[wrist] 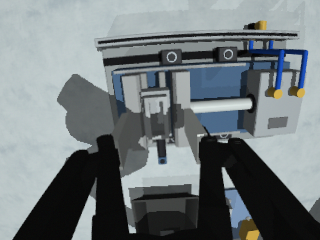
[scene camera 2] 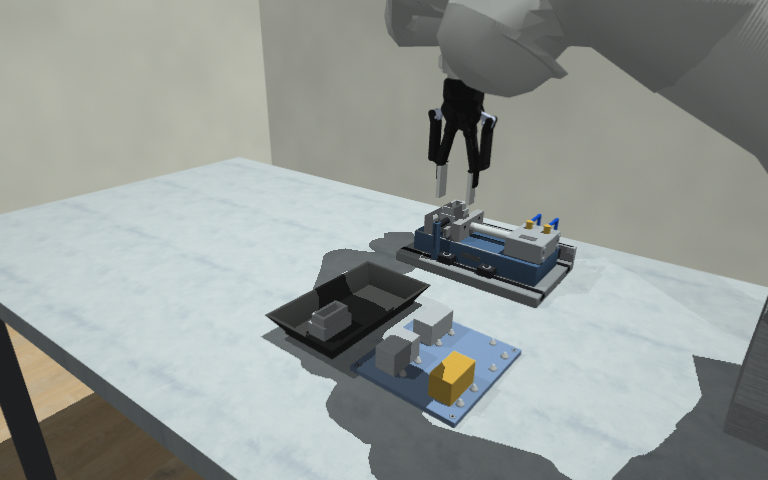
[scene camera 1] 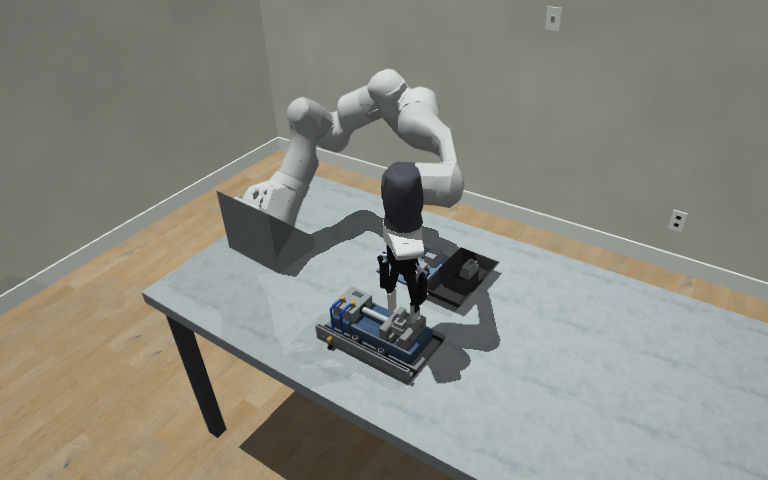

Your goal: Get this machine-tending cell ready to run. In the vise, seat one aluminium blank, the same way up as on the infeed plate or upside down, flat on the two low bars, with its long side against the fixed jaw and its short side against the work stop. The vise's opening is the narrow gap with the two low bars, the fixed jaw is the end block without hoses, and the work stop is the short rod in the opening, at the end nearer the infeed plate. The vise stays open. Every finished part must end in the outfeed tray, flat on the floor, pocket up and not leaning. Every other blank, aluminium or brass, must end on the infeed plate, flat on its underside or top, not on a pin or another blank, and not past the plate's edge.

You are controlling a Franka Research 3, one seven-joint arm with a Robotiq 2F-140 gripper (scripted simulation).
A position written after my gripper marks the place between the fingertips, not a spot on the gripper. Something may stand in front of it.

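My gripper (scene camera 2: 455,199) is visible, likewise in the wrist view (wrist: 157,122) and in scene camera 1 (scene camera 1: 403,315). Also visible: a brass blank (scene camera 2: 454,375), an aluminium blank (scene camera 2: 397,351) and an aluminium blank (scene camera 2: 432,324).
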